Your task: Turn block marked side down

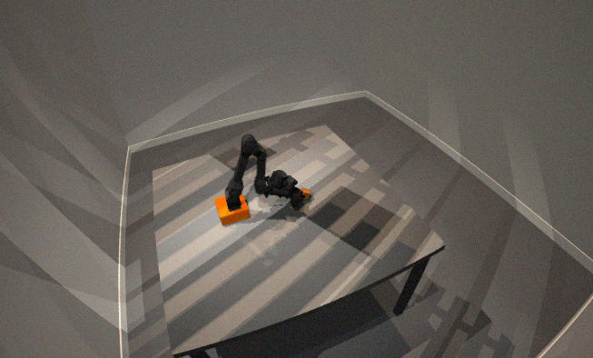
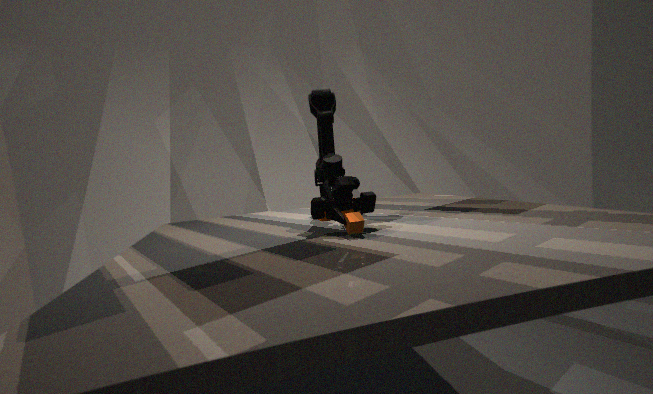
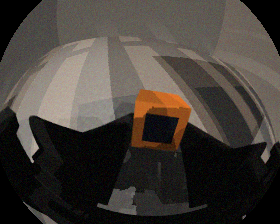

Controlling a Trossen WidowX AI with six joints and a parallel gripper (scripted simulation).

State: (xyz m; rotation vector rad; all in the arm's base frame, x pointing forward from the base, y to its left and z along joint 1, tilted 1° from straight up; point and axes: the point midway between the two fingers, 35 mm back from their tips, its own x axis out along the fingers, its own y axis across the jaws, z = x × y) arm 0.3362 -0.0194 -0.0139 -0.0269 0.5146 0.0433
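Right now the small orange block is right at my gripper tip.
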